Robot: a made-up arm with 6 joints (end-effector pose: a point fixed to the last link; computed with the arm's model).
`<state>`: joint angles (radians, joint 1 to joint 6).
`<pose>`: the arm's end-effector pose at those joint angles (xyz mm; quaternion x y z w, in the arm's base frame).
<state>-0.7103 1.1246 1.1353 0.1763 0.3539 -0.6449</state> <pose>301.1 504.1 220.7 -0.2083 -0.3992 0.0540 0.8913</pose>
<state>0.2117 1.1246 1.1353 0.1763 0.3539 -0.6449</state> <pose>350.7 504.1 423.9 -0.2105 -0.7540 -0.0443 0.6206</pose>
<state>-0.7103 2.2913 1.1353 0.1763 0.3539 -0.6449</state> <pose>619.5 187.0 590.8 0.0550 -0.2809 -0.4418 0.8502</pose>
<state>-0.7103 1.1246 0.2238 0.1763 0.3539 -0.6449</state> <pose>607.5 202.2 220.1 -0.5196 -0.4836 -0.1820 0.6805</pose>
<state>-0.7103 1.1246 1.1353 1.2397 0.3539 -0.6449</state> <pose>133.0 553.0 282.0 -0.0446 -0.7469 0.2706 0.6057</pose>
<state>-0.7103 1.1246 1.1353 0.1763 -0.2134 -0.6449</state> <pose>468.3 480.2 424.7 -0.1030 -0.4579 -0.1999 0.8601</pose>
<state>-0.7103 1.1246 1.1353 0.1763 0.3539 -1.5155</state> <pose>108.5 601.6 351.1 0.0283 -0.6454 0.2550 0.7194</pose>
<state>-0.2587 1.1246 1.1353 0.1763 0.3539 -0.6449</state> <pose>349.2 504.1 314.3 -0.2150 -0.5886 0.0060 0.7792</pose>
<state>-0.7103 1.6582 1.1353 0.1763 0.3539 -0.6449</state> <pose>476.7 432.6 424.8 -0.0914 -0.3601 -0.1810 0.9106</pose>
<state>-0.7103 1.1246 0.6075 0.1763 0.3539 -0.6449</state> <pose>503.0 352.5 185.3 -0.3982 -0.4596 -0.0845 0.7894</pose>
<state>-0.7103 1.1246 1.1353 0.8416 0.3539 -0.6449</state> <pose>204.9 549.9 274.8 -0.1100 -0.6368 0.1953 0.7377</pose>
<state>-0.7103 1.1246 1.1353 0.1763 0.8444 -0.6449</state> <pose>133.8 416.3 89.9 -0.2861 -0.3225 0.2707 0.8607</pose>
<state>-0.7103 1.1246 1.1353 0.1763 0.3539 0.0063</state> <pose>328.8 353.2 106.3 -0.3620 -0.1633 -0.1052 0.9117</pose>
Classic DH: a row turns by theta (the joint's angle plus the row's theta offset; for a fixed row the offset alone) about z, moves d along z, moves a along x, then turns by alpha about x. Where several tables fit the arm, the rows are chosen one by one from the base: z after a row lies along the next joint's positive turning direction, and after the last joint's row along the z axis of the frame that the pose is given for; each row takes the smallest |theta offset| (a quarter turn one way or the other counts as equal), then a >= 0, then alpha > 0; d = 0 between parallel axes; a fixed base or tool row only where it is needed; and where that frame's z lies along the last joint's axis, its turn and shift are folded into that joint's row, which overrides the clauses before.
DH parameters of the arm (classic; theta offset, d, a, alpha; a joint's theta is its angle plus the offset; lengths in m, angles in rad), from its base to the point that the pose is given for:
base (fixed): 0 0.3722 0.1214 1.5708
joint 1: 1.5708 0.0243 0.0062 1.5708
joint 2: -0.0926 0.001 -0.0369 1.6401
joint 3: 0.0097 0.1423 -0.0208 1.4512
joint 4: 1.119 -0.025 0.0038 -1.4722
joint 5: -0.0497 0.0609 0.0191 -1.656
joint 6: 0.5581 0.363 0.2711 1.6723
tool (fixed): -0.615 -0.1269 0 0

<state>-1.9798 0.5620 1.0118 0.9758 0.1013 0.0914</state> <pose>-137.6 438.9 190.3 -0.1295 0.0466 0.3178 0.9381</pose>
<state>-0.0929 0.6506 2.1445 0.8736 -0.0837 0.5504</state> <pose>-9.6 438.0 127.4 -0.1769 -0.2346 0.2165 0.9310</pose>
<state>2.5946 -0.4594 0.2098 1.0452 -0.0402 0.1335</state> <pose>-72.3 264.6 801.1 0.4018 0.2816 0.3892 0.7796</pose>
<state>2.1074 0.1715 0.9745 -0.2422 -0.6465 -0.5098</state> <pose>-108.1 408.1 644.4 -0.0913 0.8442 0.3381 0.4058</pose>
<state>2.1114 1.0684 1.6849 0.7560 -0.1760 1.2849</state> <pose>247.7 402.9 565.2 0.0725 -0.8650 -0.2621 0.4218</pose>
